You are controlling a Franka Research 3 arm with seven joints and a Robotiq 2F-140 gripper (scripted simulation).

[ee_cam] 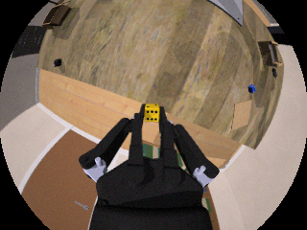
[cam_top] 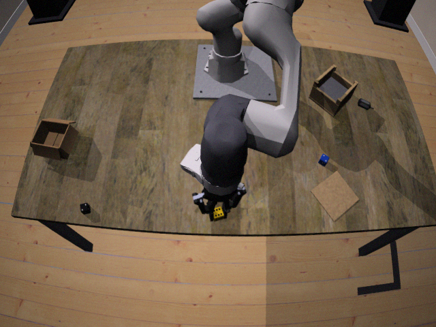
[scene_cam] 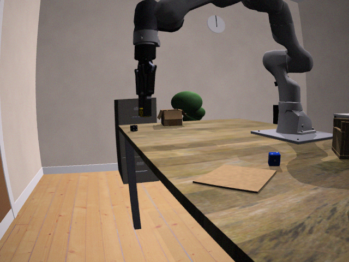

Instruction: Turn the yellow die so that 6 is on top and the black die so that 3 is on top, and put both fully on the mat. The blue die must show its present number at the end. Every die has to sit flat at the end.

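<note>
My hand is 130 mm past the tan mat, 410 mm to the right of it and 140 mm above it. Round my hand: blue die 260 mm behind, 370 mm to the left, 130 mm below; then black die 10 mm behind, 460 mm to the right, 130 mm below; then yellow die 20 mm below.
</note>
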